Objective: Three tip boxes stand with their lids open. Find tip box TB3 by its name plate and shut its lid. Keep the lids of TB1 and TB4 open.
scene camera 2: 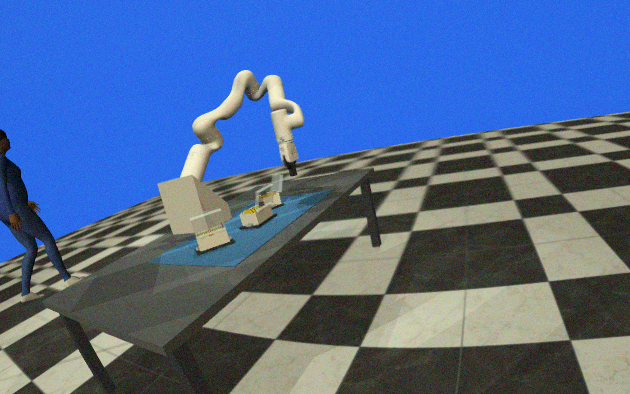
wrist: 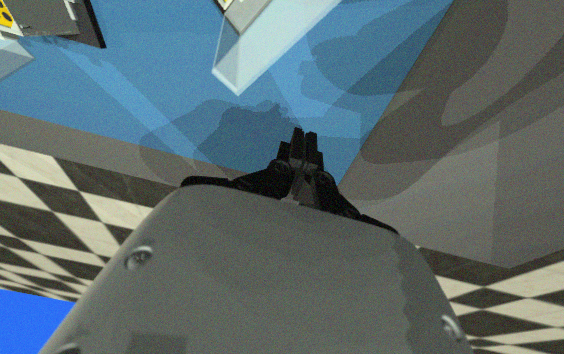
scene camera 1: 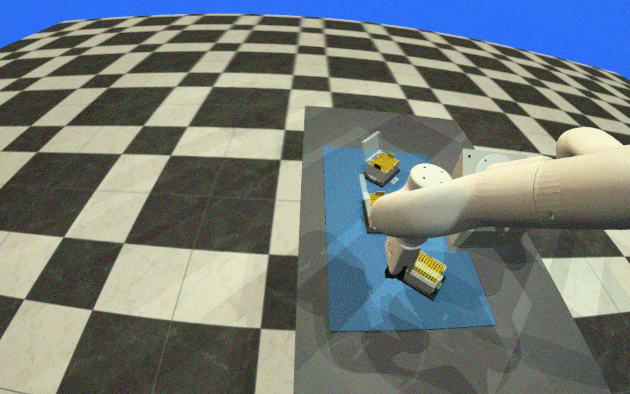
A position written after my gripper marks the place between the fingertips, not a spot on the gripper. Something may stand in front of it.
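My gripper (scene camera 1: 390, 275) (wrist: 299, 146). Blue mat (wrist: 152, 86).
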